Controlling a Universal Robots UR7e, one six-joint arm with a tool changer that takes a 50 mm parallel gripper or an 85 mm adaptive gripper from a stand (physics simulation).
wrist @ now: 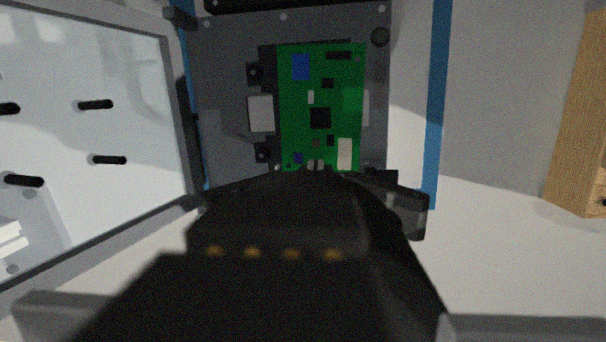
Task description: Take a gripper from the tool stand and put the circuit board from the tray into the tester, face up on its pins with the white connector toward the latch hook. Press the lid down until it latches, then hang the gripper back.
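Frame: origin at the arm's base, x ahead, y left, z up, level; metres.
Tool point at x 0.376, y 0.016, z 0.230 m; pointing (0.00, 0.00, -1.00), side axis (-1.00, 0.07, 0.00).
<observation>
Pixels of each thing's top centre, then the offset from my tool point to it. "spot": a spot on its surface instead.
- green circuit board, top centre: [320,114] dx -0.006, dy -0.048, dz -0.192 m
- tester, surface spot: [220,65] spot: dx +0.083, dy -0.098, dz -0.221 m
- latch hook, top centre: [386,184] dx -0.056, dy +0.011, dz -0.174 m
- black bar, surface spot: [300,6] spot: dx +0.008, dy -0.154, dz -0.270 m
The green circuit board [334,117] lies face up in the tester [220,65], its chips showing. Its white connector [344,153] is at the board's lower right in the view. A black block, perhaps the latch hook [387,175], shows below and right of the board, partly hidden by the gripper. The tester's lid [176,105] stands open at the left, with a clear panel and black press pins. My gripper [316,164] is the adaptive one; its fingertips are together with no object between them. In the view they overlap the board's lower edge and hide part of it.
A blue border [435,100] runs along the tester's right side. A wooden piece [572,120] stands at the far right. A black bar [300,6] crosses the top of the view. A grey object with white strips [12,245] shows at the lower left through the lid panel.
</observation>
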